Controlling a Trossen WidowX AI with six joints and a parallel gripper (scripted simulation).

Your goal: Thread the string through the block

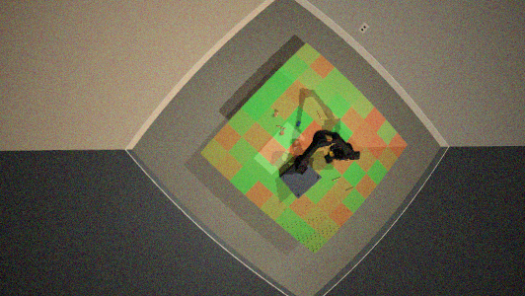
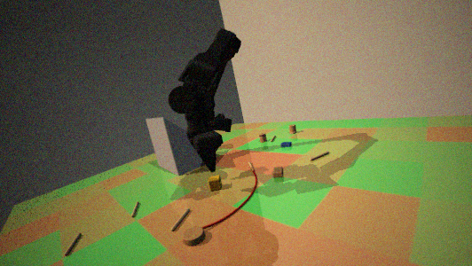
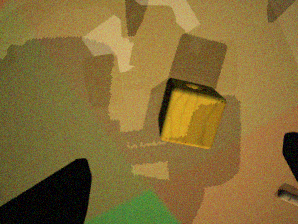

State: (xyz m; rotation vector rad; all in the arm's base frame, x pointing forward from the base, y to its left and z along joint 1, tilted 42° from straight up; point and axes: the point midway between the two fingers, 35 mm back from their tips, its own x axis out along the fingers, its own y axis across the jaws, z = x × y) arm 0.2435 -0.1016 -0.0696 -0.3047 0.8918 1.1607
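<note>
Now: gripper tip 5 cm above the yellow wooden block and 1 cm short of it. Also, from my gripper tip: thin wooden stick 13 cm to the left, 6 cm below, 2 cm ahead; then round wooden button 16 cm to the right, 13 cm ahead, 5 cm below; then blue piece 35 cm to the left, 5 cm below, 1 cm ahead.
</note>
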